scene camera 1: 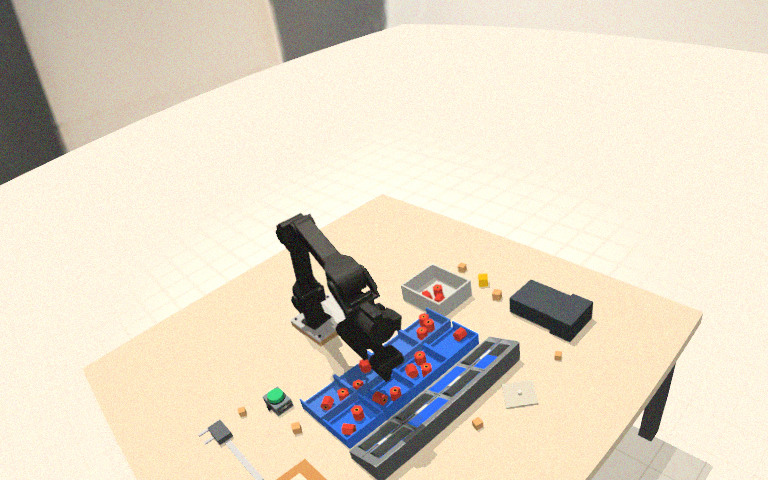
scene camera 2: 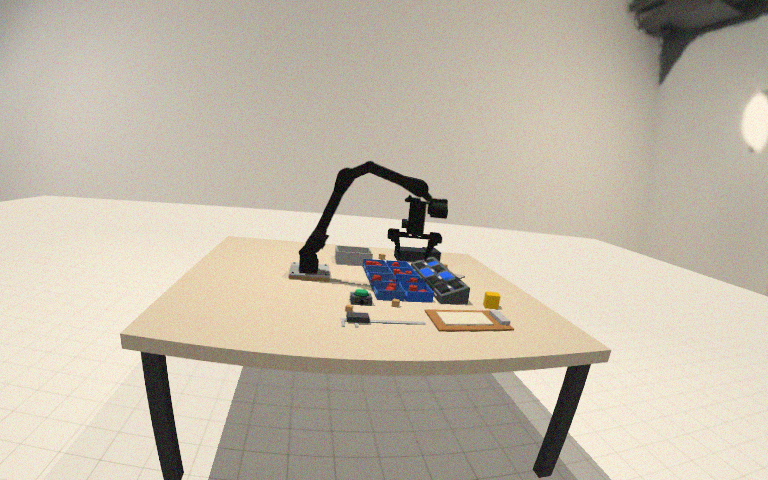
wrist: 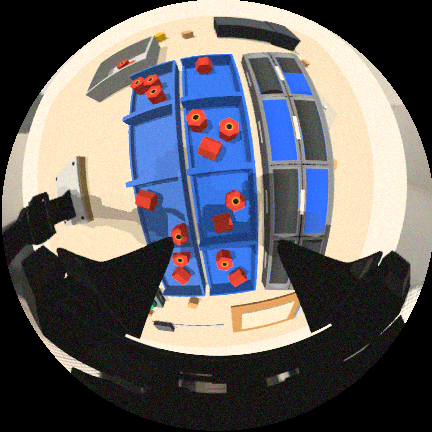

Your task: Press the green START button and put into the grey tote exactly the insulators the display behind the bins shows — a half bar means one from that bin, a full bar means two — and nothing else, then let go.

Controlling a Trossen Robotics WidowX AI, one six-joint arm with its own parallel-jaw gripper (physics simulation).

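Places are measured from the arm's base along level axes (x left, y back, z up), in centimetres.
Pixels of known places: gripper, fingertip midpoint: [scene camera 2: 412, 259] [wrist: 226, 244]; arm's base, link origin: [scene camera 1: 316, 319] [scene camera 2: 307, 270] [wrist: 67, 205].
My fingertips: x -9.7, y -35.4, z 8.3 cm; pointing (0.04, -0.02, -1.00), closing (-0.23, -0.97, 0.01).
Ahead of a thing's pixels: the offset from my fingertips to its top centre. "pt": to the spot under its first point.
My gripper [scene camera 1: 387, 365] [scene camera 2: 416, 257] [wrist: 226, 244] is open and empty, pointing down above the blue bins [scene camera 1: 441, 346] [scene camera 2: 419, 297] [wrist: 155, 145]. Red insulators lie in seven bins; the second bin from the top in the wrist view's left column is empty. The grey tote @(dx +37.2, dy +14.0, dz -5.1 cm) [scene camera 1: 419, 298] [scene camera 2: 352, 255] [wrist: 145, 60] holds three insulators @(dx +38.0, dy +14.3, dz -7.4 cm) [scene camera 1: 437, 289]. The display [scene camera 1: 447, 420] [scene camera 2: 461, 296] [wrist: 295, 163] is lit: in the wrist view, its left column has a full bar second from the top; its right column has a half bar at the top and a full bar third. The green START button @(dx -16.6, dy +20.5, dz -6.5 cm) [scene camera 1: 275, 395] [scene camera 2: 360, 292] is left of the bins.
A black box @(dx +46.0, dy -17.8, dz -4.9 cm) [scene camera 1: 549, 305] [wrist: 255, 31] stands beyond the bins. A yellow cube @(dx +49.0, dy +6.3, dz -7.8 cm) [scene camera 1: 483, 280] and small orange cubes lie near the tote. A plug with a cable @(pt dx -32.6, dy +23.6, dz -8.6 cm) [scene camera 1: 220, 431] [scene camera 2: 357, 317] and an orange-framed board @(pt dx -37.2, dy +1.3, dz -9.9 cm) [scene camera 2: 442, 325] [wrist: 236, 320] lie beyond the button end.
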